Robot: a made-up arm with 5 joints.
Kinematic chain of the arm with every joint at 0, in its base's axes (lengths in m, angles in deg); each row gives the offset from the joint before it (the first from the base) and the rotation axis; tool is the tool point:
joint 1: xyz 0 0 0.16 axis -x
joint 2: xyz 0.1 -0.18 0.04 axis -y
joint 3: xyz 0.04 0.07 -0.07 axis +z
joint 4: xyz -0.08 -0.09 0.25 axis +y
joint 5: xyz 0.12 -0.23 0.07 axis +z
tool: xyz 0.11 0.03 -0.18
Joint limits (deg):
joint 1: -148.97..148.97
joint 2: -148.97..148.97
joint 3: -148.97..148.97
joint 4: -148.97..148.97
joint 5: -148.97..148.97
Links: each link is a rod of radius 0.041 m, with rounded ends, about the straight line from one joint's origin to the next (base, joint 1, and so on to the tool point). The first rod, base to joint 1, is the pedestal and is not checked.
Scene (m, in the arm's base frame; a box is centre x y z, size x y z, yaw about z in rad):
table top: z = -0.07
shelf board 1: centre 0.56 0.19 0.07 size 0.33 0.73 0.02 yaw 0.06
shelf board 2: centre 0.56 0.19 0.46 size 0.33 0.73 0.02 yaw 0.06
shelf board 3: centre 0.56 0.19 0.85 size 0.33 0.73 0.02 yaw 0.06
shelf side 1: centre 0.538 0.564 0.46 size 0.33 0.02 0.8 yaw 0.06
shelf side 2: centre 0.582 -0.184 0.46 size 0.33 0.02 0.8 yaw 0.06
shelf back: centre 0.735 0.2 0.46 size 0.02 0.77 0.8 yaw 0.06
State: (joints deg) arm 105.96 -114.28 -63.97 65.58 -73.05
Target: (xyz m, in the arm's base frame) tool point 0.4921 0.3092 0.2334
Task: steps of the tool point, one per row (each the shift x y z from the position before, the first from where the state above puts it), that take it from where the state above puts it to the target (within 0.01 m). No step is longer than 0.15 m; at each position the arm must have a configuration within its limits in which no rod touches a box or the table.
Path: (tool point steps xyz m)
1: 0.0885 -0.0183 -0.0269
2: 0.0924 -0.0436 -0.0041
3: 0.0822 -0.0672 0.0238

